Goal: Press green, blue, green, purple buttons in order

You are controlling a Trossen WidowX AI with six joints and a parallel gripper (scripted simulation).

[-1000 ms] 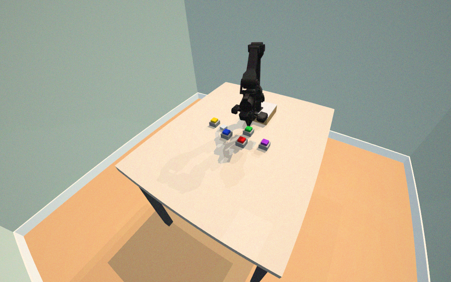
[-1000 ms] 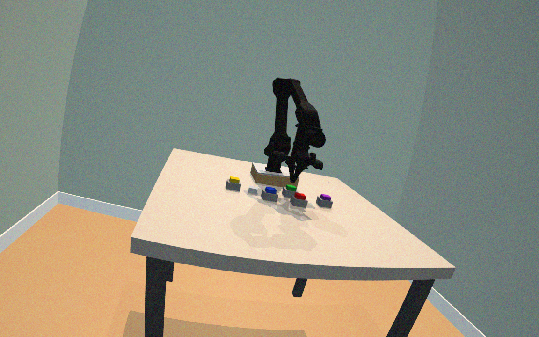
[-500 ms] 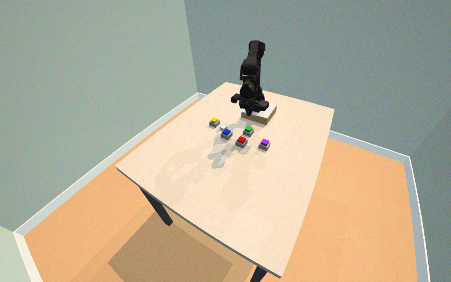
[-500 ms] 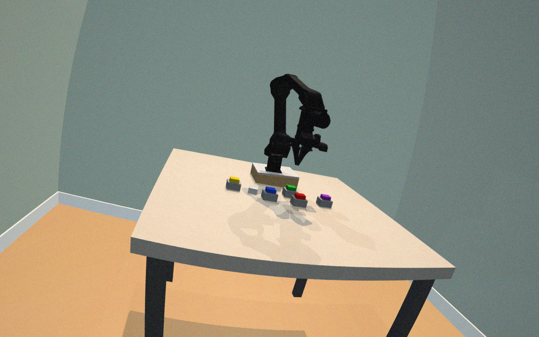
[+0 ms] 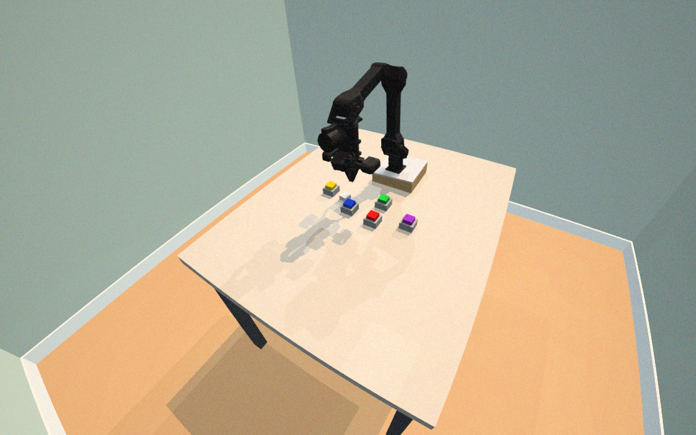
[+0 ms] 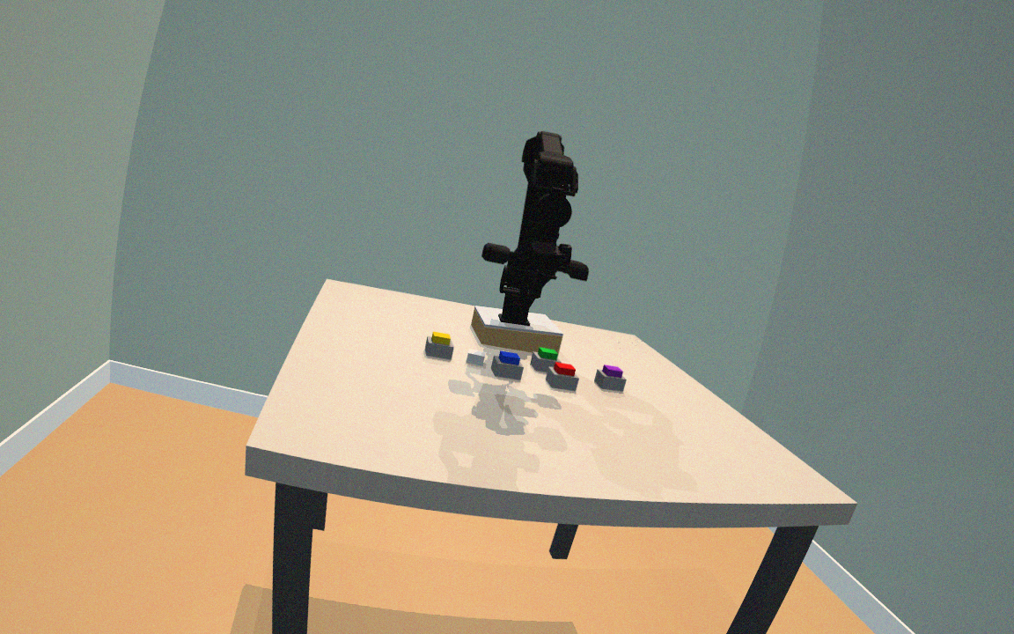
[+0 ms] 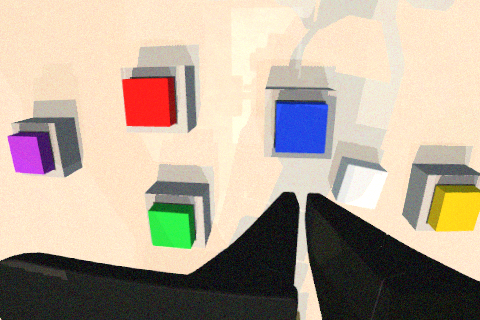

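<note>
The blue button lies 9 cm below my gripper tip, 1 cm to the right of it and 1 cm ahead of it. From my gripper tip the other things lie so: green button (9 cm below, 8 cm to the left, 8 cm behind); small white block (12 cm below, 6 cm to the right, 4 cm behind); red button (9 cm to the left, 9 cm below, 1 cm ahead).
</note>
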